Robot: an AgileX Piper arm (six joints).
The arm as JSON. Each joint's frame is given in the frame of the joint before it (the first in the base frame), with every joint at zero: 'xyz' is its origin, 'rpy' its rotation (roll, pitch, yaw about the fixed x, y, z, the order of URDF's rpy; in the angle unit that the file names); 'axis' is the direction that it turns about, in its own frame. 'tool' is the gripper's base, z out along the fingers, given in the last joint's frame.
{
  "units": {
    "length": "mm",
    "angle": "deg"
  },
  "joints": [
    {
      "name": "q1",
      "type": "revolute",
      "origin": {
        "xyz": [
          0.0,
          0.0,
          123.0
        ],
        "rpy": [
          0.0,
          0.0,
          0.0
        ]
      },
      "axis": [
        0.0,
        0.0,
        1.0
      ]
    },
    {
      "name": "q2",
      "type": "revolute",
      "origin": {
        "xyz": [
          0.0,
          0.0,
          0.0
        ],
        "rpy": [
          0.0,
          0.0,
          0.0
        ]
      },
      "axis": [
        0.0,
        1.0,
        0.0
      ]
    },
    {
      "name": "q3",
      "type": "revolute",
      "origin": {
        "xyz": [
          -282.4,
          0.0,
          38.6
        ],
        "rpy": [
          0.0,
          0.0,
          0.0
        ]
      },
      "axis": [
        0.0,
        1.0,
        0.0
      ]
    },
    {
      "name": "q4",
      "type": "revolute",
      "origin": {
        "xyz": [
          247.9,
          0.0,
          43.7
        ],
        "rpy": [
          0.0,
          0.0,
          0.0
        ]
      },
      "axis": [
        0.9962,
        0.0,
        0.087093
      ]
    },
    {
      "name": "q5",
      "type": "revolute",
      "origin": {
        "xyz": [
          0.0,
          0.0,
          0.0
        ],
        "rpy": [
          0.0,
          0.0,
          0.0
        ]
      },
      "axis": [
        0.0,
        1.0,
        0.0
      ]
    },
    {
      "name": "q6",
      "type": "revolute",
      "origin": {
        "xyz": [
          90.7,
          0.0,
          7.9
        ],
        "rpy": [
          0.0,
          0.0,
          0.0
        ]
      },
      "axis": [
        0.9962,
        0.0,
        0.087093
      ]
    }
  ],
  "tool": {
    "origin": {
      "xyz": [
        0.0,
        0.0,
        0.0
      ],
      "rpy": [
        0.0,
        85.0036,
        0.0
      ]
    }
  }
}
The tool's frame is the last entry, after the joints.
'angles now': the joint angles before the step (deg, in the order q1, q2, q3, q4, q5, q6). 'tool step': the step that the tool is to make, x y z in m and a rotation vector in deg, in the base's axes. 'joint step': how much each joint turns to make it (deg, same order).
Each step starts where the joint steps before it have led.
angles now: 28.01, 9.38, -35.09, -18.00, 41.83, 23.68
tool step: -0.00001, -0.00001, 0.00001, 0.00, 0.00, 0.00
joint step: 0.00, 0.00, 0.00, 0.00, 0.01, 0.00
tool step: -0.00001, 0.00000, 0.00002, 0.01, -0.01, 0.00
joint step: 0.00, 0.00, 0.00, 0.00, -0.01, 0.00
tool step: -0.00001, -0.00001, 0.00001, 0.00, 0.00, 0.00
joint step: 0.00, 0.00, 0.00, 0.00, 0.01, 0.00
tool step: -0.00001, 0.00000, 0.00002, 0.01, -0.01, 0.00
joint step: 0.00, 0.00, 0.00, 0.00, -0.01, 0.00
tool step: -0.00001, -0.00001, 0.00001, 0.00, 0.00, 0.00
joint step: 0.00, 0.00, 0.00, 0.00, 0.01, 0.00
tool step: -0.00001, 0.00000, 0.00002, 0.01, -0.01, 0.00
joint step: 0.00, 0.00, 0.00, 0.00, -0.01, 0.00
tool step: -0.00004, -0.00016, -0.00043, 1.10, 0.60, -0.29
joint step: 0.01, 0.00, 0.00, -0.02, 0.29, 1.27
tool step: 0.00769, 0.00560, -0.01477, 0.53, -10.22, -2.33
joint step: -5.32, -2.50, 7.58, -2.98, -15.20, 1.12
